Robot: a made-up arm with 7 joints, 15 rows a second.
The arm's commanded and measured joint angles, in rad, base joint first. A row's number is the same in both.
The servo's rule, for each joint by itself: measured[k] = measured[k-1] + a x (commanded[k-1-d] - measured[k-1]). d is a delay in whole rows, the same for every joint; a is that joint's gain. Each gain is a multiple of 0.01, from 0.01 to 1. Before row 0 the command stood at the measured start. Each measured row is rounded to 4 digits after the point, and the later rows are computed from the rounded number. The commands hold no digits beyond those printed.
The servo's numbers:
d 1
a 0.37 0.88 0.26 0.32 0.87 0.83 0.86
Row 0, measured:
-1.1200, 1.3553, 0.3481, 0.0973, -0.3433, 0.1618, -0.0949
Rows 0 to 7, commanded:
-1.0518, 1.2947, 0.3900, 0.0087, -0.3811, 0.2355, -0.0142
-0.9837, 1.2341, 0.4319, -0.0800, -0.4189, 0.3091, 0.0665
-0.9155, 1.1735, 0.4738, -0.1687, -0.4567, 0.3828, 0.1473
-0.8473, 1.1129, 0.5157, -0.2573, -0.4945, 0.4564, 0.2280
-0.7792, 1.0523, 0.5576, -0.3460, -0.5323, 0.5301, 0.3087
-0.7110, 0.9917, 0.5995, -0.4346, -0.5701, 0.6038, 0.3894
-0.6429, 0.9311, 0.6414, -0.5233, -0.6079, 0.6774, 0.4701
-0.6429, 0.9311, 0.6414, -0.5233, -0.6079, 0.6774, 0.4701
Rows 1 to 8, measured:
-1.1200, 1.3553, 0.3481, 0.0973, -0.3433, 0.1618, -0.0949
-1.0948, 1.3020, 0.3590, 0.0689, -0.3762, 0.2230, -0.0255
-1.0537, 1.2422, 0.3780, 0.0213, -0.4133, 0.2945, 0.0536
-1.0026, 1.1817, 0.4029, -0.0395, -0.4511, 0.3678, 0.1342
-0.9451, 1.1212, 0.4322, -0.1092, -0.4889, 0.4413, 0.2149
-0.8837, 1.0606, 0.4648, -0.1850, -0.5267, 0.5150, 0.2956
-0.8198, 1.0000, 0.4998, -0.2649, -0.5645, 0.5887, 0.3763
-0.7543, 0.9394, 0.5366, -0.3476, -0.6023, 0.6623, 0.4570

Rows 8 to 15, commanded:
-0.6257, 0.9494, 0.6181, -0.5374, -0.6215, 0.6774, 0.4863
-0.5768, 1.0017, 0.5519, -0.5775, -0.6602, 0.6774, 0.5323
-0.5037, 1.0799, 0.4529, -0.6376, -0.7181, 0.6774, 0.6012
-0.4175, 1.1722, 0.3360, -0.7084, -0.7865, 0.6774, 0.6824
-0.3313, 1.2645, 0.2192, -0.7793, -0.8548, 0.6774, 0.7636
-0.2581, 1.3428, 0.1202, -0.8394, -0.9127, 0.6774, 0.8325
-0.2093, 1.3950, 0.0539, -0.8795, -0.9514, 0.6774, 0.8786
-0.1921, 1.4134, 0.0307, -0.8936, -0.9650, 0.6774, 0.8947
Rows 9 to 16, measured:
-0.7131, 0.9321, 0.5638, -0.4038, -0.6072, 0.6748, 0.4683
-0.6808, 0.9473, 0.5779, -0.4466, -0.6196, 0.6770, 0.4838
-0.6423, 0.9952, 0.5711, -0.4885, -0.6549, 0.6773, 0.5255
-0.5910, 1.0697, 0.5404, -0.5362, -0.7099, 0.6774, 0.5906
-0.5268, 1.1599, 0.4873, -0.5913, -0.7765, 0.6774, 0.6695
-0.4545, 1.2519, 0.4176, -0.6515, -0.8446, 0.6774, 0.7504
-0.3818, 1.3319, 0.3403, -0.7116, -0.9038, 0.6774, 0.8210
-0.3180, 1.3874, 0.2658, -0.7653, -0.9452, 0.6774, 0.8705

